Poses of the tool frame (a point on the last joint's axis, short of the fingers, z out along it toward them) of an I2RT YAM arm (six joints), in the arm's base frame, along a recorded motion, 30 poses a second.
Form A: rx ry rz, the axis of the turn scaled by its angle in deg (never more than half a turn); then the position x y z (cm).
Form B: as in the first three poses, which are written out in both.
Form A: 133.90 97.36 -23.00 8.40 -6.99 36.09
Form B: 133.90 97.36 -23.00 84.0 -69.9 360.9
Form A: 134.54 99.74 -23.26 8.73 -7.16 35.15
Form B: 134.54 99.74 -23.26 87.3 -71.6 351.5
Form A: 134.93 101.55 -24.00 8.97 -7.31 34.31
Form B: 134.93 101.55 -24.00 89.7 -73.1 343.1
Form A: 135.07 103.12 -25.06 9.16 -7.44 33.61
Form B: 135.07 103.12 -25.06 91.6 -74.4 336.1
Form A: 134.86 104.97 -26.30 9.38 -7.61 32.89
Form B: 134.86 104.97 -26.30 93.8 -76.1 328.9
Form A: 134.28 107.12 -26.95 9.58 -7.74 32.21
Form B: 134.28 107.12 -26.95 95.8 -77.4 322.1
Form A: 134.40 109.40 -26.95 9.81 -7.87 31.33
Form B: 134.40 109.40 -26.95 98.1 -78.7 313.3
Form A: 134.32 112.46 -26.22 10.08 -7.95 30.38
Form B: 134.32 112.46 -26.22 100.8 -79.5 303.8
